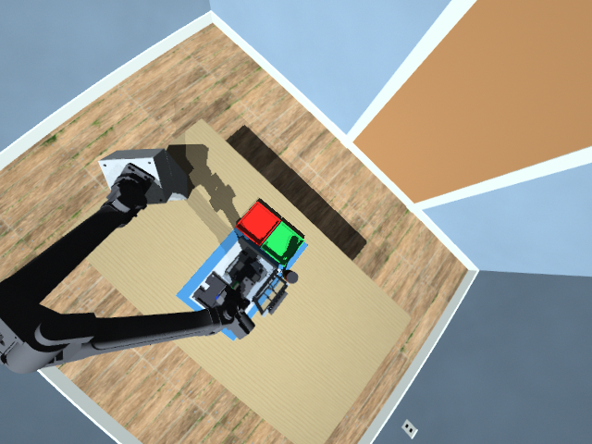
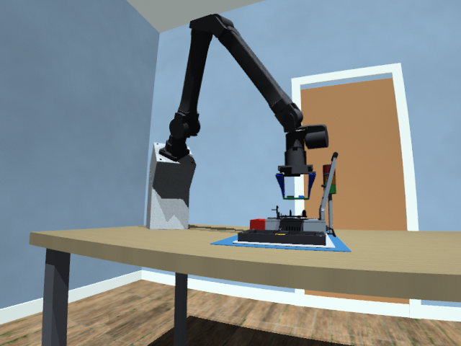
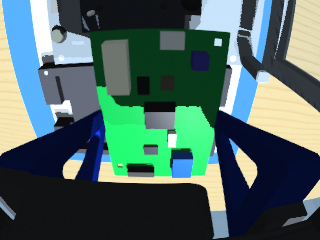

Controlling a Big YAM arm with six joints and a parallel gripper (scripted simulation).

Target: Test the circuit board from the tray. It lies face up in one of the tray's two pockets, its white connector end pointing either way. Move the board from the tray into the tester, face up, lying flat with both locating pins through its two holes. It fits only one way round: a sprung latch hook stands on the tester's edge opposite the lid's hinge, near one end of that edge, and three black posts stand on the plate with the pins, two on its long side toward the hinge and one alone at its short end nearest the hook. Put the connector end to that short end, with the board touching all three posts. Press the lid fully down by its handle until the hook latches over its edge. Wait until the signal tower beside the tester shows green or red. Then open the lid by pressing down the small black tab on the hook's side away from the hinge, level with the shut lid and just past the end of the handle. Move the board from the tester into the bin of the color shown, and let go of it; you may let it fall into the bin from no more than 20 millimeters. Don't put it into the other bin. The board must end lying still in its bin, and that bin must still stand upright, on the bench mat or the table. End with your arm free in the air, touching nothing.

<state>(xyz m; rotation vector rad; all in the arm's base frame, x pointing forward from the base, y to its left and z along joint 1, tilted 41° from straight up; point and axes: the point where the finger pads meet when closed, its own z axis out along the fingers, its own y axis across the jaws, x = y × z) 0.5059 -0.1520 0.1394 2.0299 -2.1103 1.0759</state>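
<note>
Right now the tester plate is 11 cm to the left of my hand and 6 cm below it. Round my hand: green circuit board: right at my hand; black latch hook: 5 cm behind, 17 cm to the left, 4 cm below; tester lid: 12 cm ahead, 8 cm to the left, 5 cm above.
</note>
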